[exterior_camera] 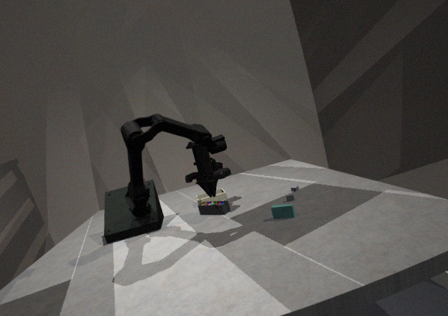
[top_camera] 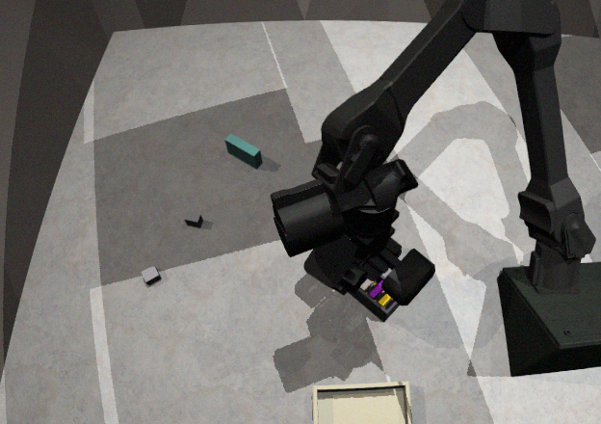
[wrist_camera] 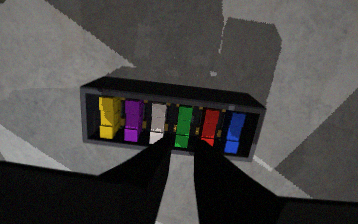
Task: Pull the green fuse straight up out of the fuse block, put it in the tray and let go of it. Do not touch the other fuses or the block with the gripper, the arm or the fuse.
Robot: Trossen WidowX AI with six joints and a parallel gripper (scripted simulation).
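Now: the green fuse 4 cm below my gripper tip. Also, from my gripper tip: white fuse 1 cm behind, 1 cm to the left, 4 cm below; blue fuse 3 cm ahead, 2 cm to the right, 4 cm below; red fuse 1 cm ahead, 1 cm to the right, 4 cm below.
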